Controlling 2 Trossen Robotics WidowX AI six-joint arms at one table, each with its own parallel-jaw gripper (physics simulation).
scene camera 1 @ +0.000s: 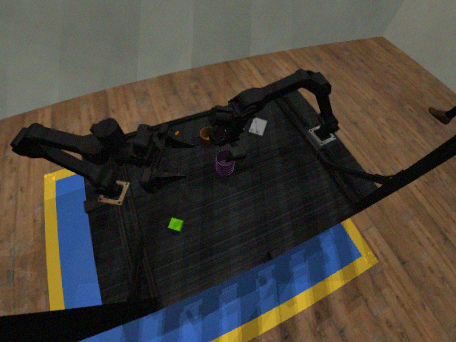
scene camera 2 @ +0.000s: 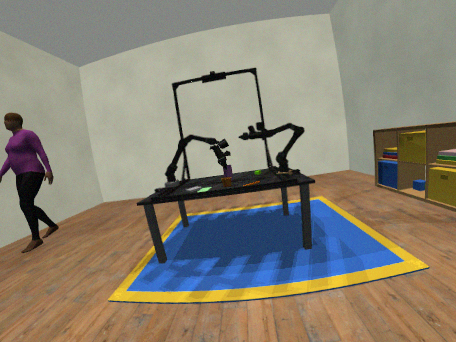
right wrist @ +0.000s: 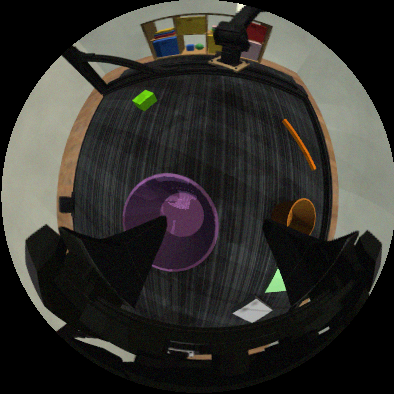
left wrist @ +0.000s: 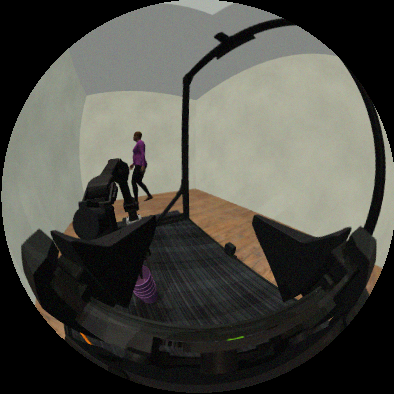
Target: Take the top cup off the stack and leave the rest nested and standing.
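Pixels of known places: left gripper, fingertip midpoint: (scene camera 1: 190, 160) (scene camera 2: 241, 137) (left wrist: 205, 220); right gripper, fingertip midpoint: (scene camera 1: 221, 153) (scene camera 2: 227, 168) (right wrist: 216, 222); left arm's base, origin of the base link: (scene camera 1: 113, 191) (scene camera 2: 284, 171) (right wrist: 229, 60); right arm's base, origin of the base link: (scene camera 1: 322, 134) (scene camera 2: 171, 181) (right wrist: 178, 352) (left wrist: 133, 218).
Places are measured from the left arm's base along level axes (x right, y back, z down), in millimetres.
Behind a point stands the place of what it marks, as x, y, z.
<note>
A stack of nested purple cups (scene camera 1: 225, 167) (scene camera 2: 228, 171) (left wrist: 146, 287) stands upright on the table, with several rims showing one below another. In the right wrist view the top cup (right wrist: 145, 200) @(-136, -430, -81) is seen from above, with its mouth open. My right gripper (scene camera 1: 220, 146) @(-200, -407, -82) (right wrist: 216, 222) @(-200, -407, -82) is open and points down at the stack. In the right wrist view one fingertip overlaps the cup's mouth and the other lies outside the rim; whether either touches is unclear. My left gripper (scene camera 1: 189, 161) @(0, -350, -324) (scene camera 2: 241, 136) @(0, -350, -324) (left wrist: 205, 220) @(0, -350, -324) is open and empty, above the table and apart from the stack.
An orange cup (scene camera 1: 205, 133) @(-357, -310, 2) (scene camera 2: 226, 182) @(-362, -312, -6) (right wrist: 302, 212) @(-352, -305, -3) stands near the stack. A white block (scene camera 1: 258, 126) @(-459, -560, 14) (right wrist: 253, 310) @(-454, -553, 14), a light green piece (scene camera 2: 204, 190) @(-480, -427, 23) (right wrist: 276, 283) @(-441, -458, 19), an orange stick (scene camera 2: 251, 183) @(-297, -146, 19) (right wrist: 300, 145) @(-297, -153, 23) and a green block (scene camera 1: 175, 224) @(88, -280, 1) (right wrist: 144, 100) @(68, -289, 4) lie on the table.
</note>
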